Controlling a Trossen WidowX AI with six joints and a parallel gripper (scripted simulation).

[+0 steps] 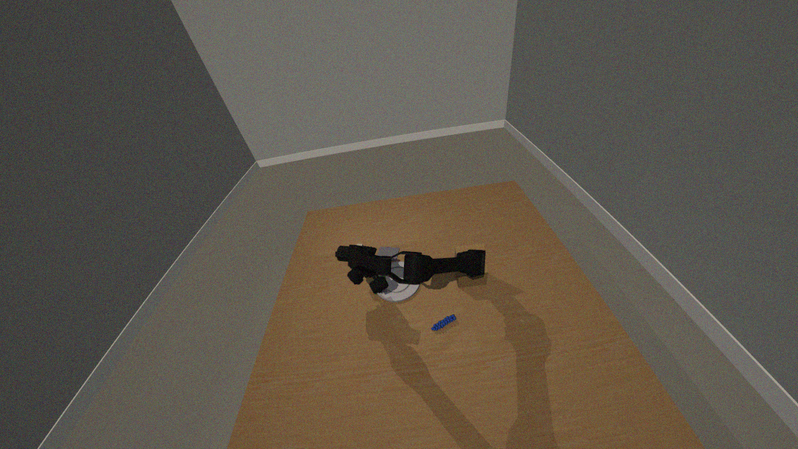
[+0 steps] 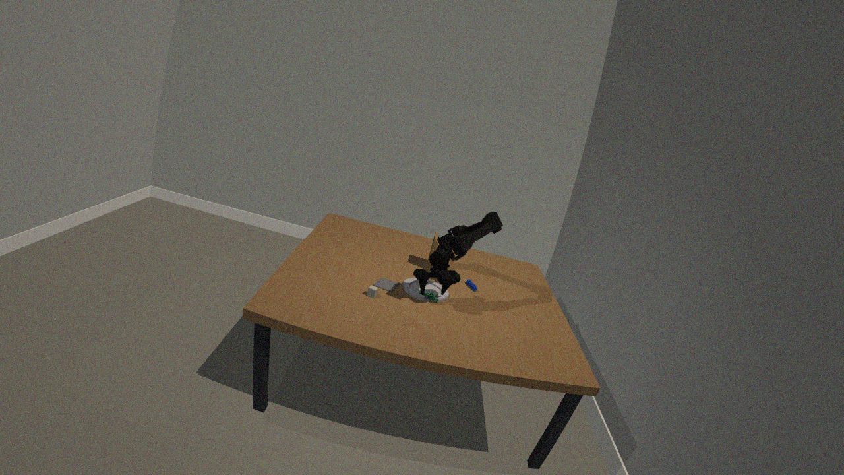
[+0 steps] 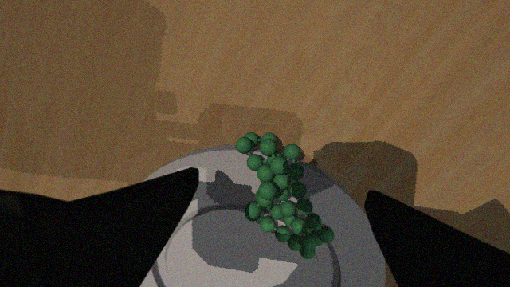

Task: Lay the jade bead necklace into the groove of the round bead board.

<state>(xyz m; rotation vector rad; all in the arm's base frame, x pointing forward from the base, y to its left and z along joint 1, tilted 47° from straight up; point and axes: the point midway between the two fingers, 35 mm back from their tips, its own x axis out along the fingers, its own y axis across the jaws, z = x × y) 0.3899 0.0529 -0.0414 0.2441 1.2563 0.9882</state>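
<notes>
My gripper tip is now 9 cm past the round bead board, 3 cm to the left of it and 2 cm above it. The rest, counted from my gripper tip: pale block 23 cm to the right, 10 cm ahead, 1 cm below; flat grey plate 19 cm to the right, 4 cm behind, 3 cm below.
</notes>
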